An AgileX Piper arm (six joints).
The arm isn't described. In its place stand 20 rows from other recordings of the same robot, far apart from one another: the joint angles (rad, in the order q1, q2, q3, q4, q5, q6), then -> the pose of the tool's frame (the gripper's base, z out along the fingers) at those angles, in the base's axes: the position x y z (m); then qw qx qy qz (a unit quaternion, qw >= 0).
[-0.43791, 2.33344, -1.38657, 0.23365, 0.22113, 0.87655] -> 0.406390, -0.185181, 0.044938, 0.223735, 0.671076, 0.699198, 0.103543
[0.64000, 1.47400, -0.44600, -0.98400, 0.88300, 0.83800] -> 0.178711, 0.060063, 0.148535, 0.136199, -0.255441, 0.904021, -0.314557
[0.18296, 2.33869, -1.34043, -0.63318, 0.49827, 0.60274] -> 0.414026, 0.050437, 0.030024, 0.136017, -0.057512, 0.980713, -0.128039
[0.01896, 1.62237, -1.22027, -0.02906, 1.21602, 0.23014] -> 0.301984, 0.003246, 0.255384, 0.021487, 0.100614, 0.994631, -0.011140
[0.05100, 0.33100, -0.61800, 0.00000, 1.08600, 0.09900] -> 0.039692, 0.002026, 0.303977, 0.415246, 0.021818, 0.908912, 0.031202
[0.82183, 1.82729, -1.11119, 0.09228, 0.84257, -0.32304] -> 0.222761, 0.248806, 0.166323, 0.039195, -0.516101, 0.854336, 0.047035
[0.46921, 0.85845, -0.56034, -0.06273, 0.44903, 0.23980] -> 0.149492, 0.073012, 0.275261, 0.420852, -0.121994, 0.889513, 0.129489
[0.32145, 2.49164, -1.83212, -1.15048, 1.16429, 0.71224] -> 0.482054, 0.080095, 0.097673, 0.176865, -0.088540, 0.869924, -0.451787
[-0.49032, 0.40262, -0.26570, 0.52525, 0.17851, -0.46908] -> 0.088145, -0.037867, 0.260265, 0.622870, 0.179403, 0.754312, -0.104216
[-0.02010, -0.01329, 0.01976, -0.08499, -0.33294, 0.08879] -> 0.048644, 0.001547, 0.236467, 0.836895, -0.003799, 0.547344, 0.002716
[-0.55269, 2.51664, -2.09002, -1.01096, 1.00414, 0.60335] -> 0.415126, -0.332491, 0.139440, 0.110192, 0.297443, 0.843879, -0.432728
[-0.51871, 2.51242, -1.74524, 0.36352, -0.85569, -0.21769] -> 0.462614, -0.292214, 0.129811, 0.704419, 0.273416, 0.597512, -0.268358
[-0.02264, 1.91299, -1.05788, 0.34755, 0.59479, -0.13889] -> 0.348013, 0.009491, 0.130863, 0.110939, 0.075240, 0.985648, 0.102617
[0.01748, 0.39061, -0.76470, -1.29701, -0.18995, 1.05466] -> 0.045987, 0.017348, 0.441466, 0.859674, -0.142061, 0.488274, -0.048670
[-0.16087, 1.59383, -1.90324, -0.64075, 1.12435, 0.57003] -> 0.317447, -0.101222, 0.476065, 0.444198, 0.302167, 0.811649, -0.229366
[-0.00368, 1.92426, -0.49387, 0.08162, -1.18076, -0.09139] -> 0.301483, -0.007971, 0.120475, 0.645254, 0.002833, 0.762362, -0.049432
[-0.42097, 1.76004, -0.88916, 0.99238, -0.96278, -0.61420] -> 0.293727, -0.200036, 0.223895, 0.565882, 0.417652, 0.606847, -0.370245
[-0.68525, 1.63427, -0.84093, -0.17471, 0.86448, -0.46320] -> 0.195401, -0.175259, 0.166201, 0.035979, -0.054105, -0.996327, 0.055779
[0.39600, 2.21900, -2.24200, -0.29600, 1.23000, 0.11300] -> 0.459285, 0.164904, 0.296042, 0.250904, -0.152750, 0.952000, -0.086086
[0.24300, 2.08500, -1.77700, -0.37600, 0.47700, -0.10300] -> 0.481592, 0.103580, 0.260802, 0.424652, -0.265733, 0.857324, -0.118543
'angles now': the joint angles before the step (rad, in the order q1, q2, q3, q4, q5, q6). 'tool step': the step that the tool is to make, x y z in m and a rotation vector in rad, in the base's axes. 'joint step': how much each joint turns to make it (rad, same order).
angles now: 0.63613, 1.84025, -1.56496, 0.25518, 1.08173, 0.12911
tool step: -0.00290, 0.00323, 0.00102, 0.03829, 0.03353, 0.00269
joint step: -0.00002, 0.00000, 0.00001, 0.05485, 0.00743, -0.01185
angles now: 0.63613, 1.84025, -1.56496, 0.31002, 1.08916, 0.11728
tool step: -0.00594, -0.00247, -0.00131, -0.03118, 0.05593, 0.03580
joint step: 0.00000, 0.00000, -0.00001, 0.00860, 0.07176, -0.01690
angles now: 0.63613, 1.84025, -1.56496, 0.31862, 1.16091, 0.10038
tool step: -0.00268, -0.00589, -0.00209, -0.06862, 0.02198, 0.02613
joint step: -0.00001, -0.00001, 0.00002, -0.04629, 0.06108, -0.00001
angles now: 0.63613, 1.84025, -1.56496, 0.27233, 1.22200, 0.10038
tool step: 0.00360, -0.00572, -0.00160, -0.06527, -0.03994, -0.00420
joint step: 0.00000, -0.00001, 0.00003, -0.08114, 0.00223, 0.02064
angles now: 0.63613, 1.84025, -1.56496, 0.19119, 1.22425, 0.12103
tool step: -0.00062, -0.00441, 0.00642, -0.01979, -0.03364, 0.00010
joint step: -0.00001, -0.01863, 0.00002, -0.03778, 0.00218, 0.00717
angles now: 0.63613, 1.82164, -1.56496, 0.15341, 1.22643, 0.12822
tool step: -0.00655, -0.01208, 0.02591, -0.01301, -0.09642, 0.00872
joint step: -0.00002, -0.07235, -0.00001, -0.06852, 0.00243, 0.00068
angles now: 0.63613, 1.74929, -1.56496, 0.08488, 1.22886, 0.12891
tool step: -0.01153, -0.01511, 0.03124, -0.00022, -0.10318, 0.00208
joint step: -0.00001, -0.08981, 0.00002, -0.06201, 0.00682, 0.00159
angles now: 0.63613, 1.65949, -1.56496, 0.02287, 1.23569, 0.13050
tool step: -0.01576, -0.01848, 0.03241, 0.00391, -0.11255, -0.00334
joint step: 0.00001, -0.10110, 0.00379, -0.06401, 0.00443, 0.00071
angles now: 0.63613, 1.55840, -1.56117, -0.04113, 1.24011, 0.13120
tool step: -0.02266, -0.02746, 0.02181, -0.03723, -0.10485, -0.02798
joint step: -0.00001, -0.12616, 0.05932, -0.10038, 0.00604, 0.01681
